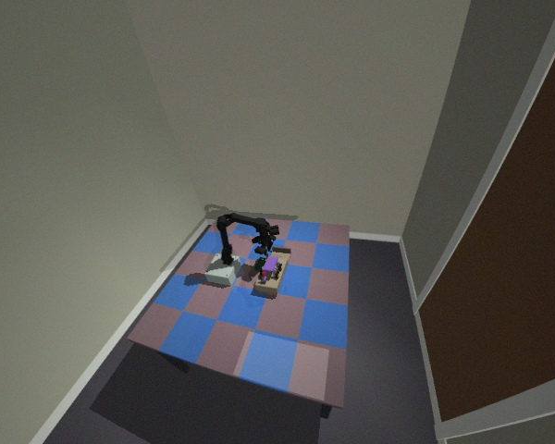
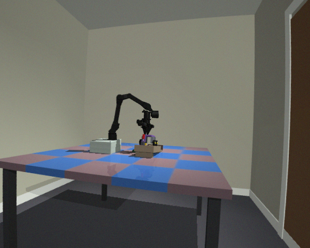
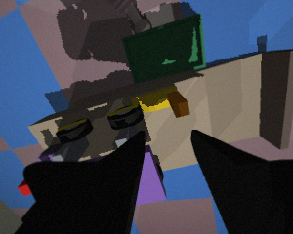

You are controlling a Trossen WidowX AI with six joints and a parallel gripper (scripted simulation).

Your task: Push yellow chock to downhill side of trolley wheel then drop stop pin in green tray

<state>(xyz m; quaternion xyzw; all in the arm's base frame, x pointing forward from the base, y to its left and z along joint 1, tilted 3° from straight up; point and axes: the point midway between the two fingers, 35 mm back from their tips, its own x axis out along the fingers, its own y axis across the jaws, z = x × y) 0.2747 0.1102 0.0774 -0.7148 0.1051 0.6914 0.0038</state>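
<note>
My gripper tip is 5 cm short of the red-headed stop pin, 18 cm to the left of it and 2 cm above it. From my gripper tip the other things lie so: yellow chock: 1 cm behind, 1 cm to the right, 7 cm below; ramp: 6 cm ahead, 8 cm to the right, 10 cm below; trolley: 6 cm ahead, 9 cm to the right, 4 cm below.
</note>
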